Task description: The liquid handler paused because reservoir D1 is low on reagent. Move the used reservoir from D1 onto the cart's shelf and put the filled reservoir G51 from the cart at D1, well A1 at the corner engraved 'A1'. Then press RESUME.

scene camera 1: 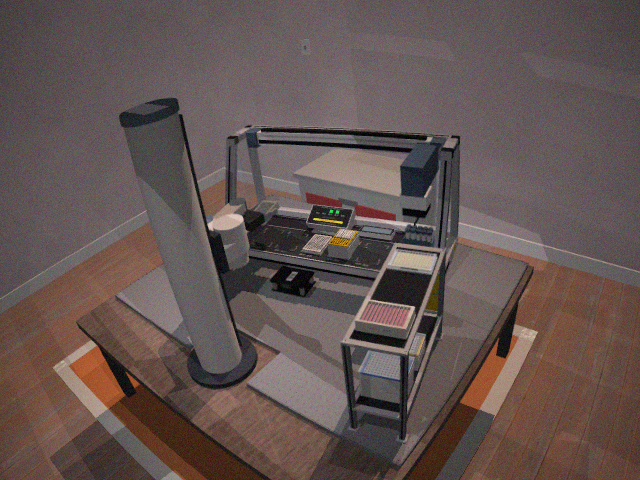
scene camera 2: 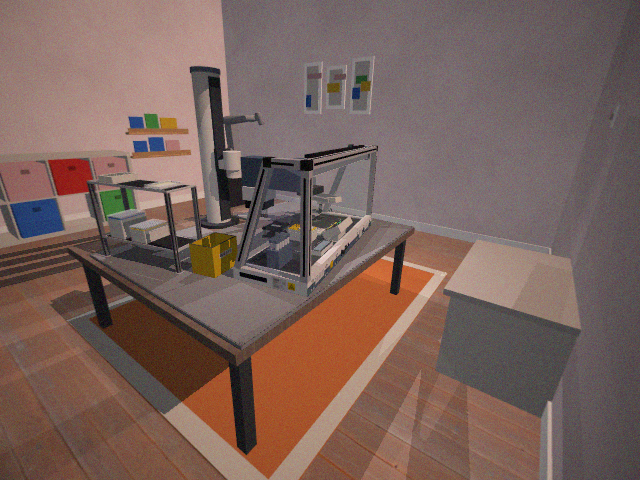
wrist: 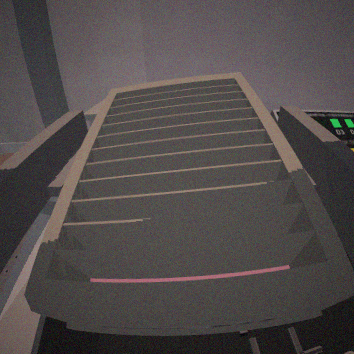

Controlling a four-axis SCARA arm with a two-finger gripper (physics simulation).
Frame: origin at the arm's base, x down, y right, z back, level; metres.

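Where they show: gripper, fingertip midpoint: [scene camera 1: 266,208] [scene camera 2: 332,199] [wrist: 179,122]; arm's base, origin of the base link: [scene camera 1: 222,362] [scene camera 2: 219,222].
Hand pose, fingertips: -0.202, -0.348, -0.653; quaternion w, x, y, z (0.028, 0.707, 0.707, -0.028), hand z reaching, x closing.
Each offset is from my fingertips to the centre of the thing, as dx, dy, dz. "spot": to the spot under its first point. Level surfaces: height alone.
The used reservoir @[+0.011, +0.002, +0.024] [scene camera 1: 267,208] [scene camera 2: 330,199] [wrist: 176,131] is pale, with many empty-looking troughs and a thin pink line near its close end. My gripper [scene camera 1: 261,212] [wrist: 179,122] is shut on it, one finger along each long side, and holds it raised above the left end of the deck @[dx +0.139] [scene camera 1: 281,232]. The close end is in dark shadow; no label is legible. A reservoir with pink troughs @[-0.177, +0.937, +0.532] [scene camera 1: 385,316] stands at the near end of the cart's top shelf @[spot: -0.162, +0.897, +0.393] [scene camera 1: 400,287]; its label cannot be read. The control screen @[spot: +0.069, +0.216, -0.168] [scene camera 1: 330,215] [wrist: 345,125] shows green marks; RESUME is not legible.
A pale yellow plate @[-0.168, +0.872, +0.280] [scene camera 1: 413,260] is at the shelf's far end. A tip rack @[+0.107, +0.364, -0.055] [scene camera 1: 343,242] and a white plate @[+0.132, +0.243, -0.028] [scene camera 1: 316,243] stand on the deck. The gantry frame [scene camera 1: 343,135] [scene camera 2: 306,227] surrounds it. A black stand [scene camera 1: 293,280] is in front; a yellow bin @[+0.121, +0.793, +0.092] [scene camera 2: 211,255] is beside the cart.
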